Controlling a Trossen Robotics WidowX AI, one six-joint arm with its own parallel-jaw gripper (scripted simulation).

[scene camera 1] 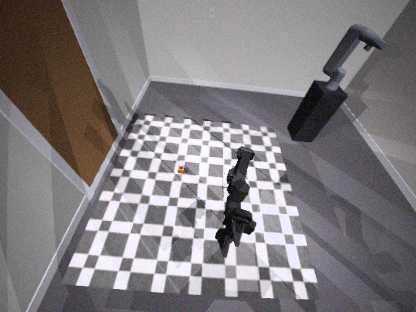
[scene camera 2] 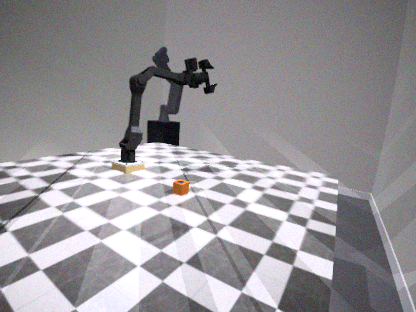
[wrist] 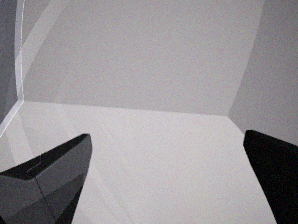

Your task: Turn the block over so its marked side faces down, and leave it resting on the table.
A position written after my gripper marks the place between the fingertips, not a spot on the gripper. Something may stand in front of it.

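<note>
I see my gripper [scene camera 1: 230, 252] in scene camera 1, and the wrist view shows the gripper [wrist: 171, 141] too. It is open, and my gripper holds nothing.
</note>
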